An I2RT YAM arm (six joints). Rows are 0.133 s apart.
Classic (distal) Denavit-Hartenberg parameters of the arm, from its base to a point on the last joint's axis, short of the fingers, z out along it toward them. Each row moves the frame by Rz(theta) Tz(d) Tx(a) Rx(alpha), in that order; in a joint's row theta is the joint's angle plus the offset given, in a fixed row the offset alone. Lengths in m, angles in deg.
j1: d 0.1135, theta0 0, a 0.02, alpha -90
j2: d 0, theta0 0, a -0.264, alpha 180
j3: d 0, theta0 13.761, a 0.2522, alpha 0
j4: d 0, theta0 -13.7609, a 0.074, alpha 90
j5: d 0, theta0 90, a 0, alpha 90
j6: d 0.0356, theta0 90, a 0, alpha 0
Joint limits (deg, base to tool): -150..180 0..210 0..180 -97..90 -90..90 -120..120
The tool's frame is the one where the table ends.
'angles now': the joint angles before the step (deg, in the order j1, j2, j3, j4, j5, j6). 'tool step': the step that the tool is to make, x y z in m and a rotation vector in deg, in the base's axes. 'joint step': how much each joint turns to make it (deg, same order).
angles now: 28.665, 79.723, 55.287, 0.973, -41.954, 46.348
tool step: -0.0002, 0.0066, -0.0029, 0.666, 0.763, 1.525
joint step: 0.995, 0.978, -0.003, 1.247, -0.864, 0.901
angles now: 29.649, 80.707, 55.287, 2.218, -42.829, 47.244
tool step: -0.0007, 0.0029, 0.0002, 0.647, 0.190, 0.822
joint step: 0.470, 0.236, -0.002, 0.833, -0.579, 0.640
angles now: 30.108, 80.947, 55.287, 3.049, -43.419, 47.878
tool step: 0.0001, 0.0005, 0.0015, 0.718, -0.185, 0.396
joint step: 0.025, -0.001, 0.007, 0.845, -0.543, 0.483
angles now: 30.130, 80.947, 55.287, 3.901, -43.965, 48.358
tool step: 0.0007, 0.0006, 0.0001, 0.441, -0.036, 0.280
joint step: -0.002, 0.208, 0.002, 0.687, -0.395, 0.327
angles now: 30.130, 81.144, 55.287, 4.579, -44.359, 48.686
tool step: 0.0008, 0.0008, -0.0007, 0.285, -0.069, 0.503
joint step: 0.010, 0.324, 0.006, 0.540, -0.537, 0.027
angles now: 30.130, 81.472, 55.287, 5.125, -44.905, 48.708
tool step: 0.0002, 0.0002, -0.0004, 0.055, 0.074, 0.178
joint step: -0.003, 0.103, -0.005, 0.086, -0.199, 0.020
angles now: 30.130, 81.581, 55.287, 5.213, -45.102, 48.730
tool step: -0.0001, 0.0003, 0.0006, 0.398, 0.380, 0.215
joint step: 0.027, 0.006, 0.016, 0.299, -0.367, 0.615
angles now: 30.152, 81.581, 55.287, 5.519, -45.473, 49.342
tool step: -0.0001, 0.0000, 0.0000, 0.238, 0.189, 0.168
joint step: -0.012, -0.003, -0.080, 0.255, -0.275, 0.311
